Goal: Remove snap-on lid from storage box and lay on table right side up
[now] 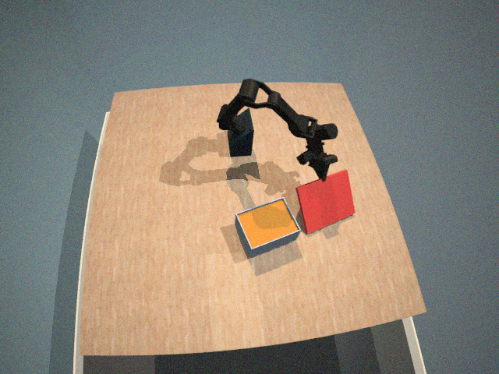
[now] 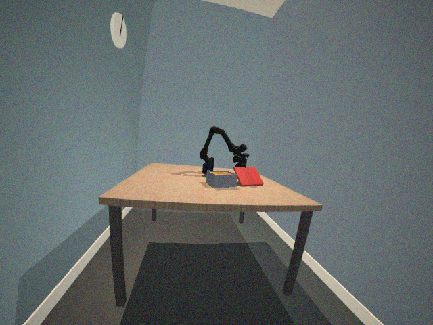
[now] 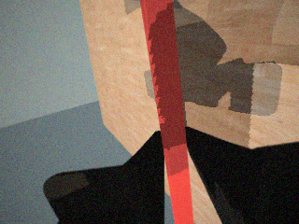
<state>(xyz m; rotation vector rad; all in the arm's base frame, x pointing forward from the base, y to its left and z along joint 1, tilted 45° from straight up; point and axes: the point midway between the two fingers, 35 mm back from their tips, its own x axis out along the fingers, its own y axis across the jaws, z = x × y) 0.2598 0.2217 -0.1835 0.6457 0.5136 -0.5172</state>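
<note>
My gripper tip is 6 cm short of the red lid, 5 cm above it and 2 cm to the right of it. From my gripper tip the other things lie so: grey-blue storage box: 23 cm to the right, 14 cm ahead, 7 cm below.
</note>
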